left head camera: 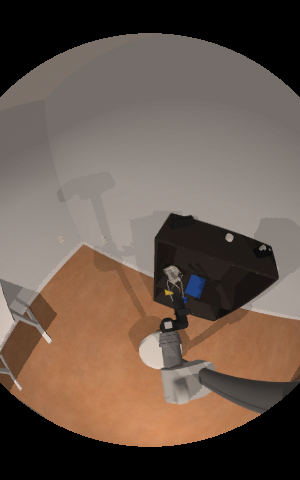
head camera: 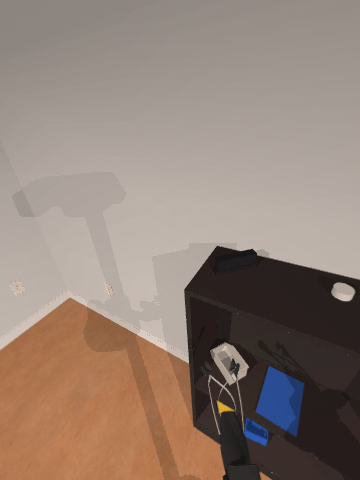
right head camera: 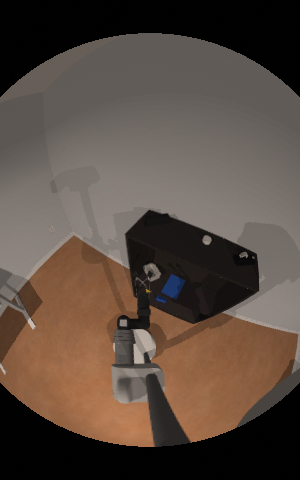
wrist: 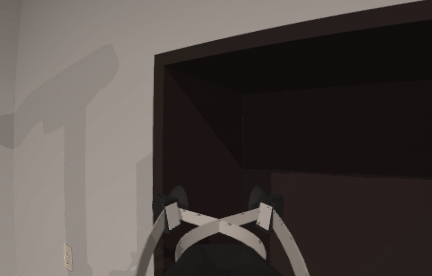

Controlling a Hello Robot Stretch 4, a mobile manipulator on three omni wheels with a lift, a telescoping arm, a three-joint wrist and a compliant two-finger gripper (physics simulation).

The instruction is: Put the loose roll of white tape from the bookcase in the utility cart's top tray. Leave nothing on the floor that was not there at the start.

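Frame: origin at the robot's base, x ahead, y left, z up, level; centimetres.
Seen in the pictures: gripper, between the fingertips: (left head camera: 171,272) (head camera: 218,360) (right head camera: 141,270) (wrist: 218,201); robot's base, origin of its link: (left head camera: 159,349) (right head camera: 135,345).
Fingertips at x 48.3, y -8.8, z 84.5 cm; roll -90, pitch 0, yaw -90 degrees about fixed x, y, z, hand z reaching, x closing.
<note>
Pixels of each thing's top centre, then the offset from my fingertips to it. "spot": a spot on its surface instead. Level surfaces: height alone.
- white tape, centre of its top: (head camera: 344,288) (right head camera: 207,238) (left head camera: 229,235) dz +21.2, dx +6.3, dy -36.0 cm
- black object, centre of its top: (head camera: 235,255) (right head camera: 156,215) (left head camera: 182,217) dz +24.2, dx +21.4, dy -8.5 cm
- black item with a white part, centre of its top: (right head camera: 250,252) (left head camera: 267,245) dz +25.8, dx -8.9, dy -57.4 cm
- whitish open box, a spot on its surface: (head camera: 227,356) spot: dz -37.6, dx +22.7, dy -9.5 cm
- flat blue item, centre of its top: (head camera: 281,396) (right head camera: 173,285) (left head camera: 195,285) dz -38.0, dx +4.7, dy -28.2 cm
- white table, height of its surface: dz -15.2 cm
The loose roll of white tape (head camera: 343,291) (left head camera: 229,237) (right head camera: 207,240) lies flat on the top board of the dark bookcase (head camera: 295,286) (left head camera: 207,232) (right head camera: 182,232) (wrist: 159,125), near the middle of its length. My gripper (head camera: 220,369) (left head camera: 174,281) (right head camera: 143,276) (wrist: 218,201) is open with nothing between its fingertips. It is at the left part of the bookcase's upper compartment, below the top board and to the left of the roll. How deep the fingertips reach cannot be told. The roll does not show in the wrist view, and the utility cart shows in none of the views.
A black object (head camera: 236,261) lies on the top board's left end; a black item with a white part (left head camera: 262,250) (right head camera: 244,257) is at its right end. A whitish open box (head camera: 227,356) and a flat blue item (head camera: 282,400) are on the shelf. A white table (left head camera: 6,312) stands far left.
</note>
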